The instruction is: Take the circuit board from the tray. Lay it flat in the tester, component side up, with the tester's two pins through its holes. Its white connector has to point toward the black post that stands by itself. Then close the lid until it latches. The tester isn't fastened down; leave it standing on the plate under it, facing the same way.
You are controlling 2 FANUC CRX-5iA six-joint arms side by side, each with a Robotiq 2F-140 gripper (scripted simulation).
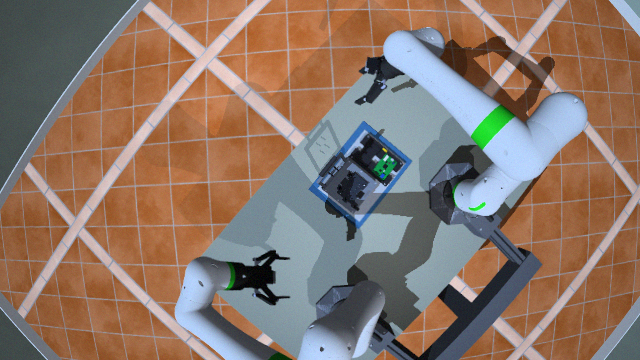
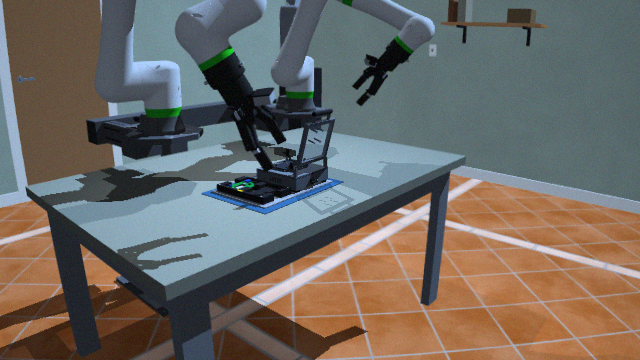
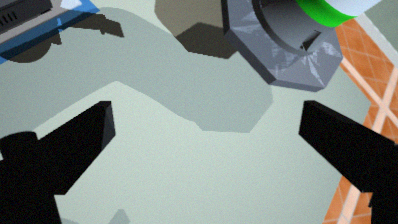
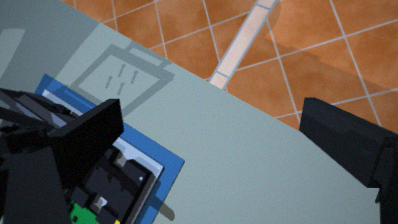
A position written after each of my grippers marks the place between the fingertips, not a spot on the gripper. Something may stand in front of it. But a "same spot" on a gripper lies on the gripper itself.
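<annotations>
My left gripper: visible in image 1, image 2, image 3 (207,118). Left gripper out of frame in image 4. Same spot on that gripper: (image 1: 249,266) and (image 2: 387,62).
</annotations>
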